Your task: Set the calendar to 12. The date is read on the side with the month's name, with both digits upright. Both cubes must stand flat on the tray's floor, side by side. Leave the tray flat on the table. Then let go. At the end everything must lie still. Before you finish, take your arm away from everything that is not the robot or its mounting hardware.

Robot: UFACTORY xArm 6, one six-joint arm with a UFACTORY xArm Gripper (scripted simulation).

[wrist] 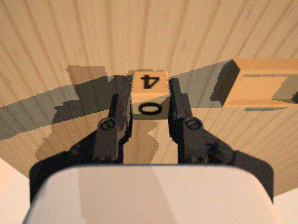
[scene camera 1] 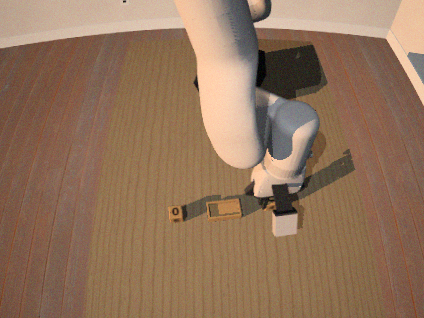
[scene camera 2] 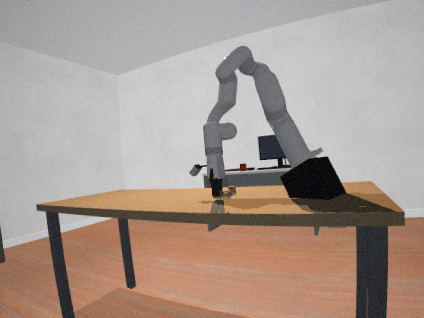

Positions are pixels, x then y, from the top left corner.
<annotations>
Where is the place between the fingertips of my gripper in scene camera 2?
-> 217, 195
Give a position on a cube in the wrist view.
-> At 150, 94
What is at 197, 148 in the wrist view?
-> My gripper.
</annotations>
